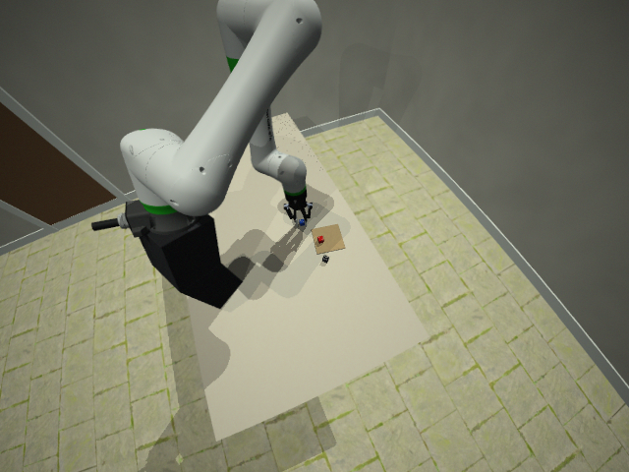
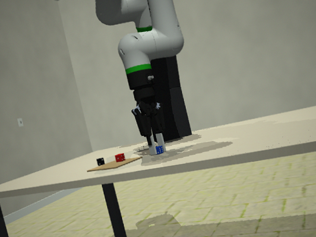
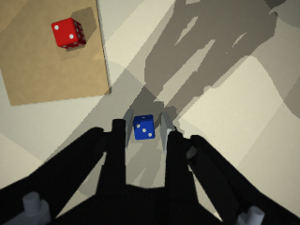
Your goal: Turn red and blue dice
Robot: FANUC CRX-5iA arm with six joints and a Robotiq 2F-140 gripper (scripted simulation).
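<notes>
My hand is 10 mm short of the blue die and 20 mm above it. The rest, counted from my hand: red die: 40 mm ahead, 130 mm to the right, 20 mm below; black die: 10 mm ahead, 230 mm to the right, 20 mm below; brown mat: 80 mm ahead, 140 mm to the right, 30 mm below.
</notes>
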